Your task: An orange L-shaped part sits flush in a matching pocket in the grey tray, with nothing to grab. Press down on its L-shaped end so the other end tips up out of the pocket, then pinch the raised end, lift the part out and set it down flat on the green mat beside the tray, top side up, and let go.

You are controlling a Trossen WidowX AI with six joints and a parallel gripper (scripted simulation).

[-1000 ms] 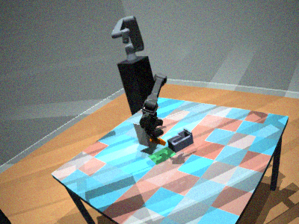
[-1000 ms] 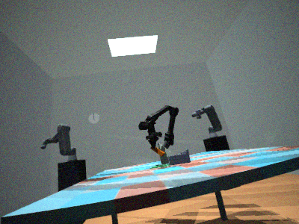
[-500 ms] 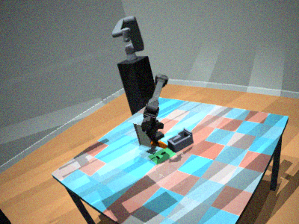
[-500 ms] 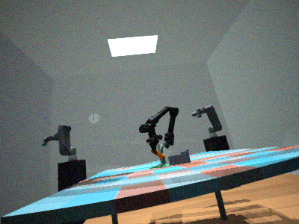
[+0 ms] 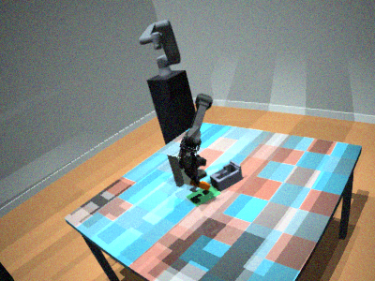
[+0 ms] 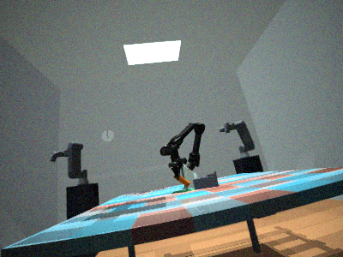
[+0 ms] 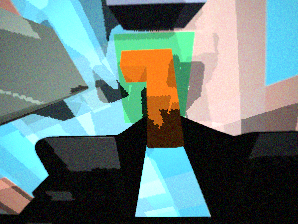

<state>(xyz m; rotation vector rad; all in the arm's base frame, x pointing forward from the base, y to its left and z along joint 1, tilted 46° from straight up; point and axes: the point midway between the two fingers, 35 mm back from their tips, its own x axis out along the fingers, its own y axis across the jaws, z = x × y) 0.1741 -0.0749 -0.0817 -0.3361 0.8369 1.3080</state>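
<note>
The green mat lies 2 cm to the left of my gripper tip and 11 cm below it. Round my gripper tip: orange L-shaped part (4 cm to the left, 3 cm below).
</note>
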